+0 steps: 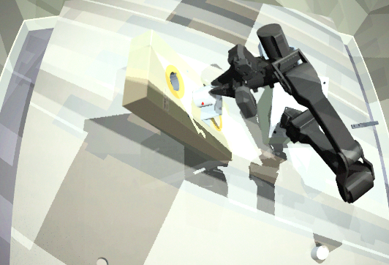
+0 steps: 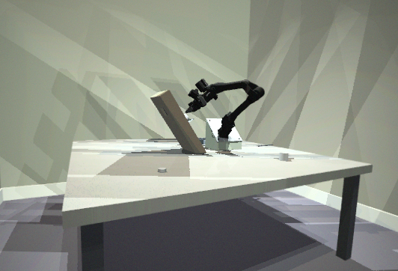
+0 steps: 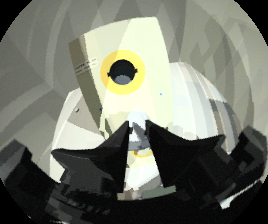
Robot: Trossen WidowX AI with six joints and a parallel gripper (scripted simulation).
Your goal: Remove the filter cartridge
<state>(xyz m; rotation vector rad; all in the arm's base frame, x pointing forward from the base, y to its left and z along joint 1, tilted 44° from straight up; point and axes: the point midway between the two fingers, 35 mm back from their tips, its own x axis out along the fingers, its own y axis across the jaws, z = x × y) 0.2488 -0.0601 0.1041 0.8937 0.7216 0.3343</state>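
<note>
Right now my gripper tip is 1 cm short of the round filter cartridge and 4 cm above it. The rest, counted from my gripper tip: tray: 27 cm behind, 32 cm to the right, 22 cm below; cream service panel: 5 cm ahead, 1 cm to the left, 5 cm below.
</note>
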